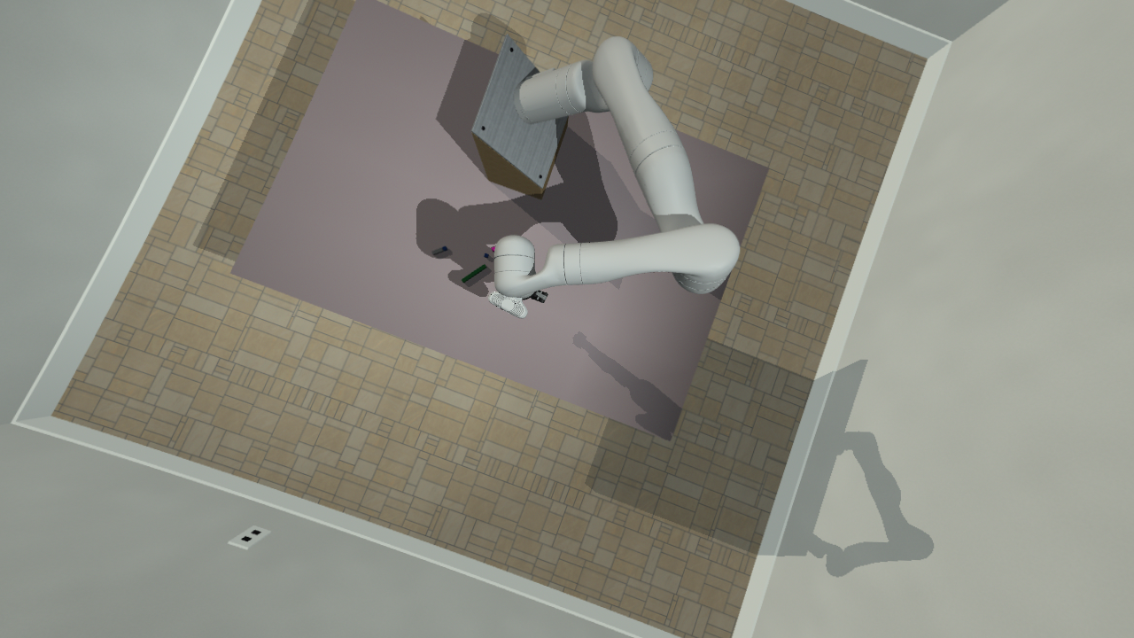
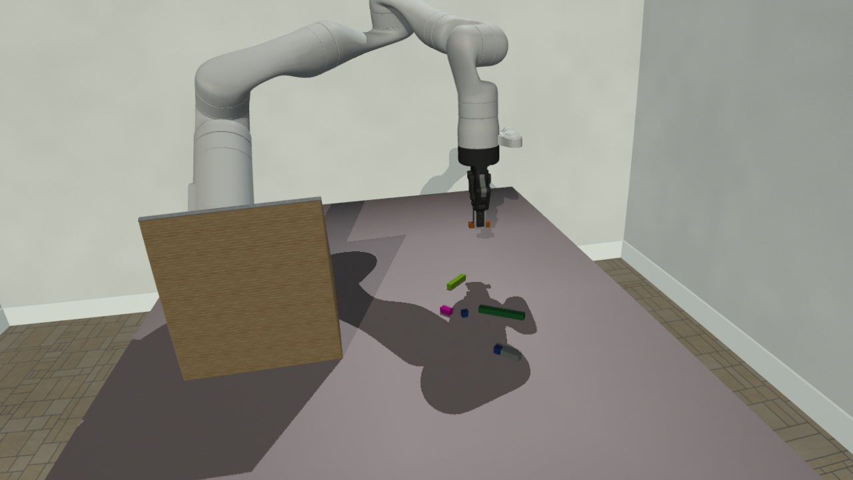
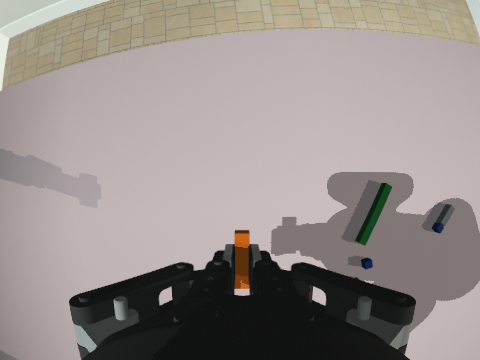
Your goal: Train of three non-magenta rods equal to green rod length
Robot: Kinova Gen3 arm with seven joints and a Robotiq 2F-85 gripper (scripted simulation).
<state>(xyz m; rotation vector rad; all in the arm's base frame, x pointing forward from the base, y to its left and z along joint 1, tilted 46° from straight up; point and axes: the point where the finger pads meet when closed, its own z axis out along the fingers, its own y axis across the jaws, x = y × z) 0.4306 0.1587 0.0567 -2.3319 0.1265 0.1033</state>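
Right now my hand is 28 cm to the left of the grey rod, 11 cm above it and 3 cm past it. The rest, counted from my hand: magenta rod (13 cm to the right, 11 cm below, 10 cm behind); orange rod (1 cm below); lime rod (11 cm below, 5 cm behind, 3 cm to the right).
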